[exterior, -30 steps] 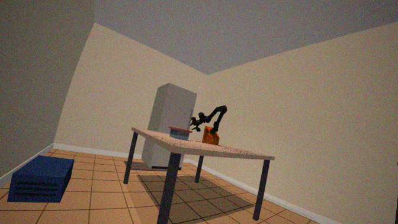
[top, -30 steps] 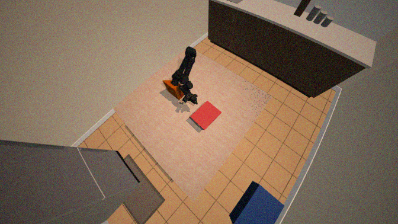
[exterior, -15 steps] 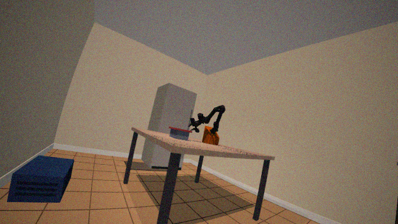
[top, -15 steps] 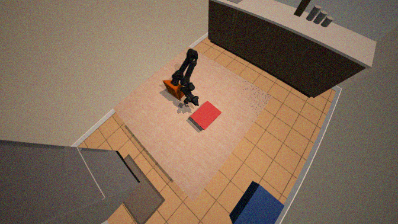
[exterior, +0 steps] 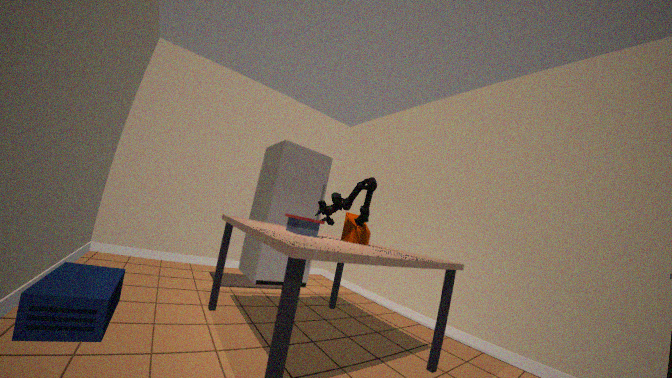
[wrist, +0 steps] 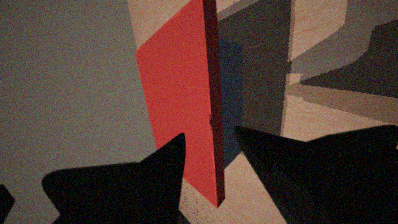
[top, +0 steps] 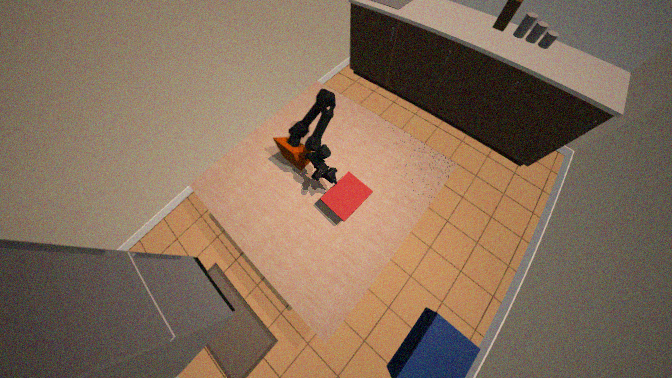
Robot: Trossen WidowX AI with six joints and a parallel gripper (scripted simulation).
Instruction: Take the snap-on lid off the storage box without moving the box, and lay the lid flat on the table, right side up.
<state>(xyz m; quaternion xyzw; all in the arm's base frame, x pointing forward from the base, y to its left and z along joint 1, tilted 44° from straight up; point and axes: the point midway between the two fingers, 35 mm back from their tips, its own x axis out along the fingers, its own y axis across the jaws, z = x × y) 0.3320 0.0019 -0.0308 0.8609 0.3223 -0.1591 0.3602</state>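
Right now the red lid is 9 cm ahead of my gripper tip and 1 cm below it. The rest, counted from my gripper tip: storage box 9 cm ahead, 6 cm below.
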